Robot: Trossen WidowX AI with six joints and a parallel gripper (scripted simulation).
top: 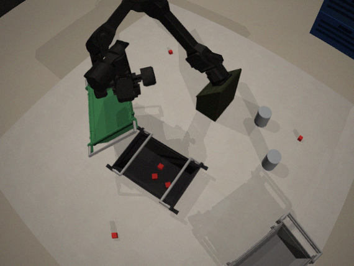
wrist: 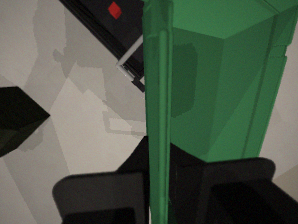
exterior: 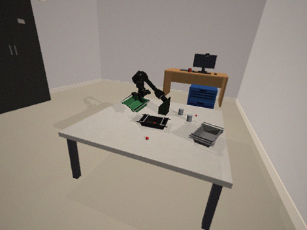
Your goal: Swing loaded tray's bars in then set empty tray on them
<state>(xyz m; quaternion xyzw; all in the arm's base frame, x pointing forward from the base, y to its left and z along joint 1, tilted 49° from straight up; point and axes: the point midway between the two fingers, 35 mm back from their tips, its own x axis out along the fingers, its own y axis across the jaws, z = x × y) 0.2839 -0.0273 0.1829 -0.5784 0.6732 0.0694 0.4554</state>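
The green tray lies 60 mm ahead of my gripper tip and 40 mm to the right of it.
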